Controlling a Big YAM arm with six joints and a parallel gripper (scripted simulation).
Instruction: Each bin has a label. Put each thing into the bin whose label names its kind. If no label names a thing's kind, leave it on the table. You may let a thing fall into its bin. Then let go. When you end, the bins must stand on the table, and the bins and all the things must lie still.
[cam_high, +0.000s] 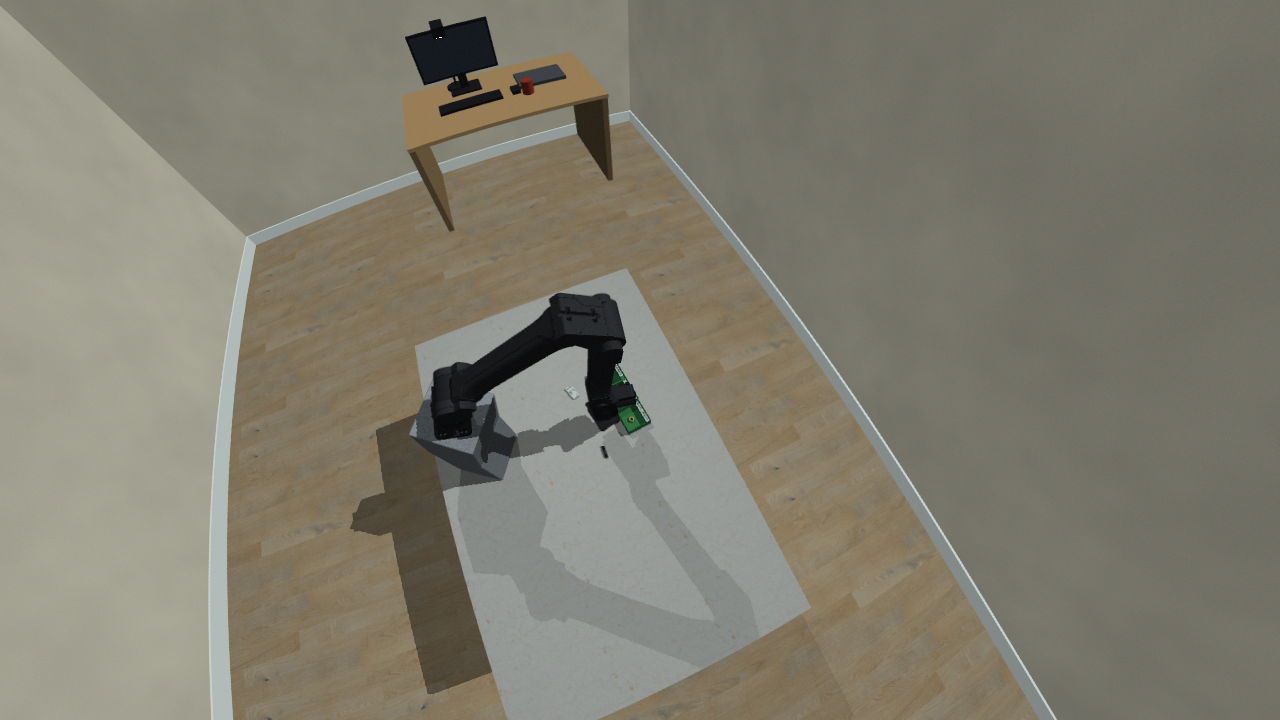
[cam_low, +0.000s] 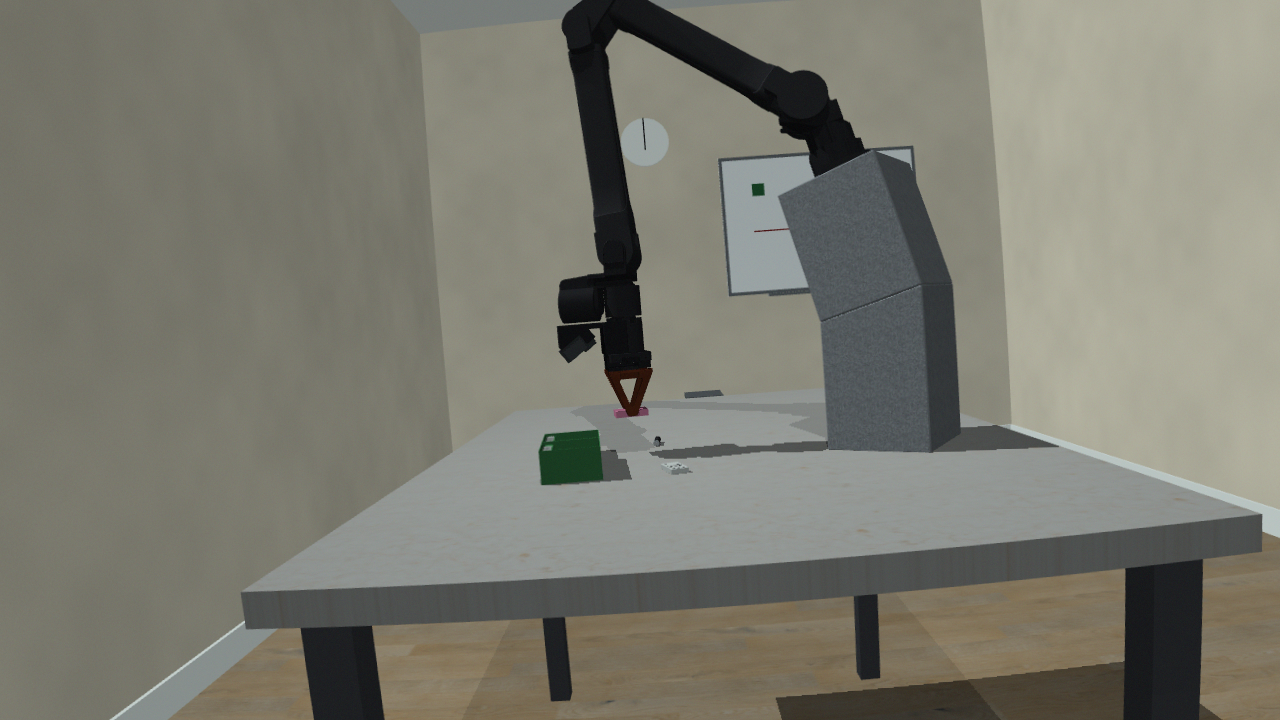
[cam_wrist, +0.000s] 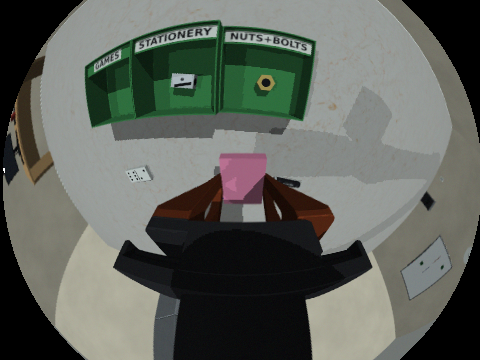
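Right now the grey-white piece is 7 cm ahead of my hand, 8 cm to the left of it and 6 cm below it. The rest, counted from my hand: pink eraser: right at my hand; brass nut: 9 cm ahead, 1 cm to the left, 6 cm below; black battery: 2 cm behind, 8 cm to the right, 7 cm below.
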